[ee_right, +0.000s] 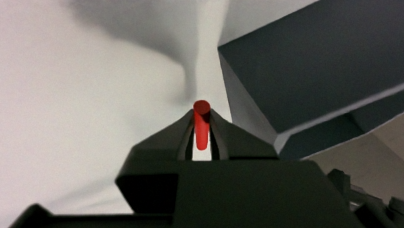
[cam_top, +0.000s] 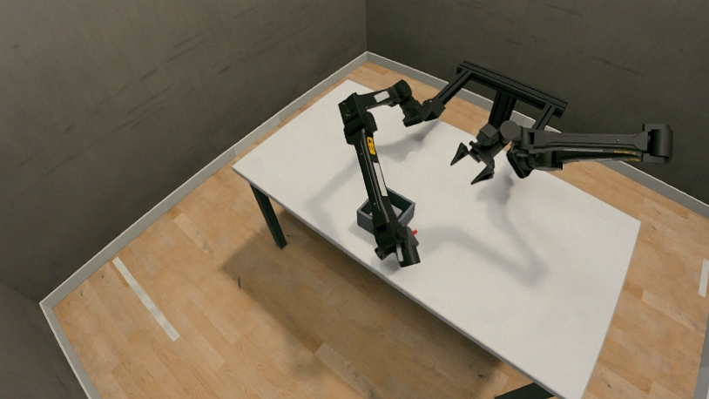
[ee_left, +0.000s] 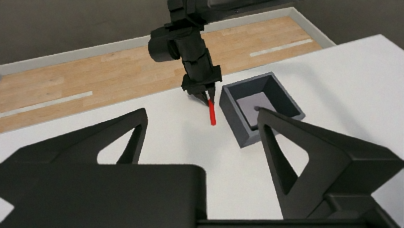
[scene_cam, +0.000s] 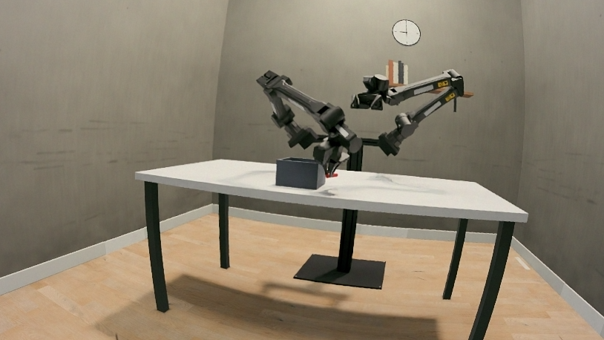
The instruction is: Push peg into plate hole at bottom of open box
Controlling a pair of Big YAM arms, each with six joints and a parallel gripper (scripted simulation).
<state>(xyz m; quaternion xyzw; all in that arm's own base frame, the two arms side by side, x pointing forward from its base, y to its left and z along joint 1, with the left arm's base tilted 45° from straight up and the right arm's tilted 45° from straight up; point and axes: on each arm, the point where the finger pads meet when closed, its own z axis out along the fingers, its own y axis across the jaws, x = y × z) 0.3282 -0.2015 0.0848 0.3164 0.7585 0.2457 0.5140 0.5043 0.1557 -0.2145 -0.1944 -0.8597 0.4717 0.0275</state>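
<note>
The red peg is 30 mm behind my right hand, 10 mm to the left of it and 10 mm below it. Also, from my right hand: light plate: 120 mm to the right, 70 mm behind, 10 mm below; grey box: 120 mm to the right, 70 mm behind, 30 mm below.
</note>
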